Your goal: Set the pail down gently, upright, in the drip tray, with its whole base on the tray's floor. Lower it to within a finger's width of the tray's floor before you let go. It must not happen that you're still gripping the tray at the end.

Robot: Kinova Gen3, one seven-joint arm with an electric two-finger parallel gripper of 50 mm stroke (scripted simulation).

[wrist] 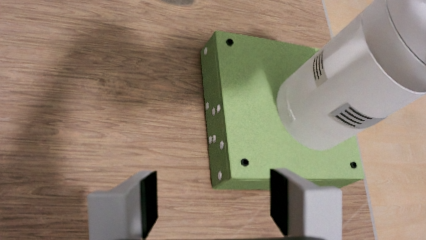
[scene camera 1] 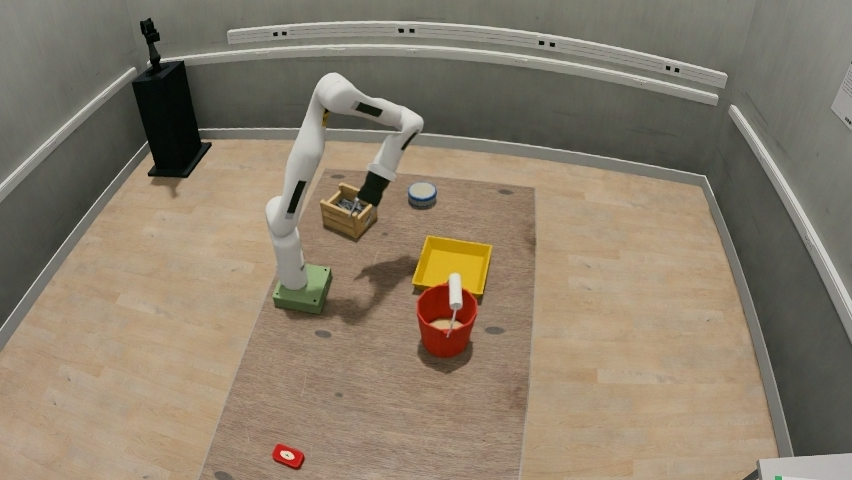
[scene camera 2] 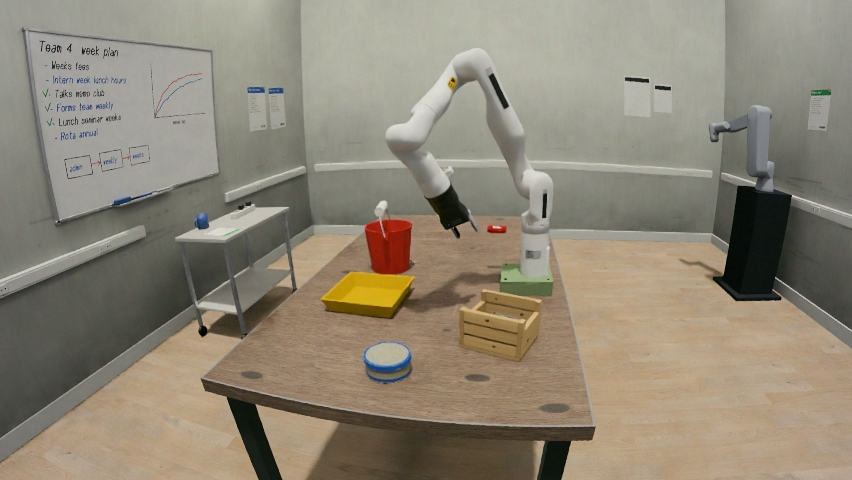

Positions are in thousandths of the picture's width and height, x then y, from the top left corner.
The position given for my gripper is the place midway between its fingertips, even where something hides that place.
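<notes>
A red pail (scene camera 1: 512,636) is visible, and I also see the pail (scene camera 2: 457,524); in the wrist view the pail is out of frame. A yellow drip tray (scene camera 1: 518,536) is visible, and I also see the tray (scene camera 2: 443,609); in the wrist view the tray is out of frame. My gripper (scene camera 2: 549,484) is visible, as is the gripper (wrist: 501,806).
</notes>
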